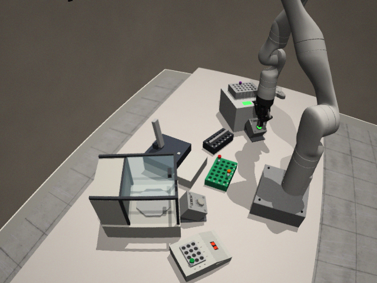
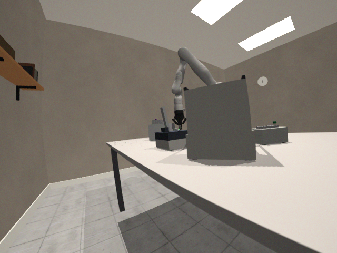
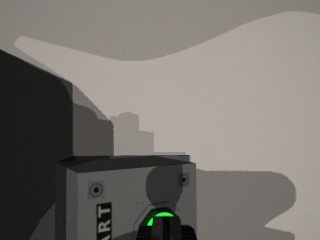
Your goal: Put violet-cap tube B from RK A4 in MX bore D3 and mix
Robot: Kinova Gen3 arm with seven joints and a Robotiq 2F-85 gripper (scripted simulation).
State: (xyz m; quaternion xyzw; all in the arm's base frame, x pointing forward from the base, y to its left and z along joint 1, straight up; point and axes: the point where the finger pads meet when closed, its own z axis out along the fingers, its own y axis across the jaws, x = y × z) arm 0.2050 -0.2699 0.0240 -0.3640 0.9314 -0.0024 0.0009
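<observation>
Right now the green start key is 2 cm below my hand. Also, from my hand: shaking block (12 cm ahead, 13 cm to the right, 6 cm above); red-capped tube (10 cm ahead, 23 cm to the left, 6 cm below); black magnet block (15 cm ahead, 11 cm to the left, 7 cm below).
</observation>
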